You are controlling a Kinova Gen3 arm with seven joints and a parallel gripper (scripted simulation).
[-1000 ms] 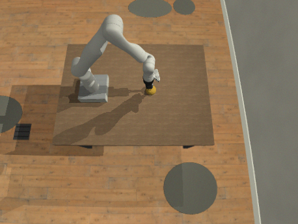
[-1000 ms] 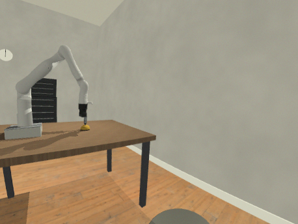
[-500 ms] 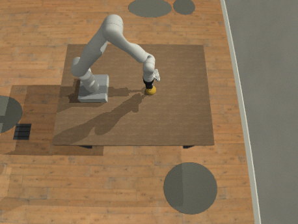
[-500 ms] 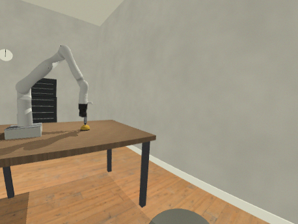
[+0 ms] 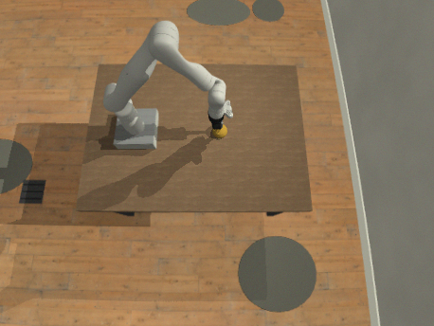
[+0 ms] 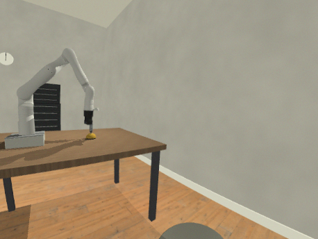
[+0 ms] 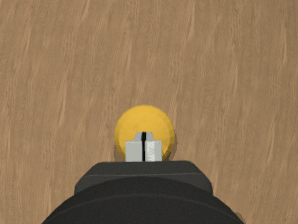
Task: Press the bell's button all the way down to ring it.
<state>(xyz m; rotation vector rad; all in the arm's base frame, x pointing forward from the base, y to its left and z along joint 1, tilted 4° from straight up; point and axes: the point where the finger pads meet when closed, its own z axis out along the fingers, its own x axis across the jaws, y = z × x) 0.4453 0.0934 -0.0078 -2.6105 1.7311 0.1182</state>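
My hand is 4 cm above the yellow bell.
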